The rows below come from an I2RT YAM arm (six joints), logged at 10 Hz.
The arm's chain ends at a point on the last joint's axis. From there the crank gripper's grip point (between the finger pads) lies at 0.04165 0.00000 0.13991 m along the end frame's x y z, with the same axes.
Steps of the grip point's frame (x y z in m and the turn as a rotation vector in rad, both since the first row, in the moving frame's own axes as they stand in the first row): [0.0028 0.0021 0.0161 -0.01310 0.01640 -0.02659]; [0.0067 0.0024 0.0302 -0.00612 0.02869 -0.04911]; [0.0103 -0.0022 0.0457 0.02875 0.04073 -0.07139]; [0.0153 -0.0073 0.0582 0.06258 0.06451 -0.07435]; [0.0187 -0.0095 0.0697 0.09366 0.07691 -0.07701]
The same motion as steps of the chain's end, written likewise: [0.0005 0.0014 0.0168 -0.01310 0.01640 -0.02659]; [0.0027 0.0037 0.0314 -0.00612 0.02869 -0.04911]; [0.0049 0.0050 0.0476 0.02875 0.04073 -0.07139]; [0.0068 0.0048 0.0615 0.06258 0.06451 -0.07435]; [0.0087 0.0070 0.0741 0.09366 0.07691 -0.07701]
